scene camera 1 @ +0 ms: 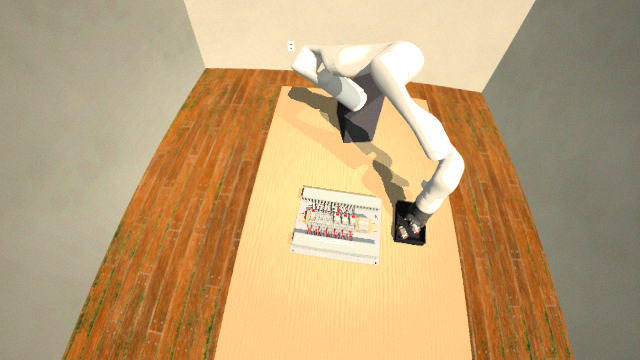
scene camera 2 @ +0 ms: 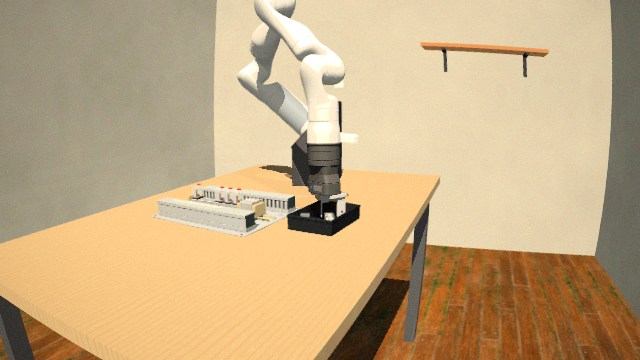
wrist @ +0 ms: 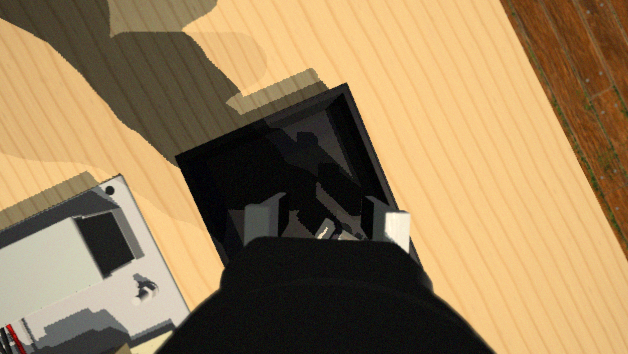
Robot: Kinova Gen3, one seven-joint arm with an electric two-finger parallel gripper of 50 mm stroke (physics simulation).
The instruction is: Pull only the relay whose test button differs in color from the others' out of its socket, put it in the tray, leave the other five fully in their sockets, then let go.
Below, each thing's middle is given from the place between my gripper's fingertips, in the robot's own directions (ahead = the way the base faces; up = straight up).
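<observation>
Position of the panel (scene camera 1: pixel 300 227) relative to my hand: 30 mm ahead, 290 mm to the right, 10 mm below.
</observation>
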